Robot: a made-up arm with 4 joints.
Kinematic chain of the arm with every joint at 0, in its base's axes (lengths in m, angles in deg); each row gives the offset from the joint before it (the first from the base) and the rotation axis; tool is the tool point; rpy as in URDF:
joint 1: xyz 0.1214 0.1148 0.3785 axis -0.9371 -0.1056 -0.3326
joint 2: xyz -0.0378 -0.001 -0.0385 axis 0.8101 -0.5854 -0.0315
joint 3: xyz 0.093 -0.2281 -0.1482 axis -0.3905 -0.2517 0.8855
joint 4: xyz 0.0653 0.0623 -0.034 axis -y
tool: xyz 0.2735 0.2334 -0.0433 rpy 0 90 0
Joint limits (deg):
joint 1: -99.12..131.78
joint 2: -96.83..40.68
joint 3: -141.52..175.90
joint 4: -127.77..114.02
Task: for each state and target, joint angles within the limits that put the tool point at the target. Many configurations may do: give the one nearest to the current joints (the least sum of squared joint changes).
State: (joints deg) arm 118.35 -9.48 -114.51 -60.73
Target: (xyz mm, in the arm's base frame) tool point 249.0 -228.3 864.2
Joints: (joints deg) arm 124.02 6.08 -106.80 -78.15
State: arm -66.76 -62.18 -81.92 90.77
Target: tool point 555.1 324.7 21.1
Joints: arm -99.12 -38.99 -89.08 72.71
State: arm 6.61 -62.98 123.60 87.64
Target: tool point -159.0 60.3 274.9
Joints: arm 8.51 -89.72 72.29 49.82
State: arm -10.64 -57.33 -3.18 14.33
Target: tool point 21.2 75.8 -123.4
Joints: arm -32.64 -65.94 36.11 -27.12
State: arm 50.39 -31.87 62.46 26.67
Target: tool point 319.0 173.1 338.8
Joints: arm 49.27 7.64 16.00 67.15
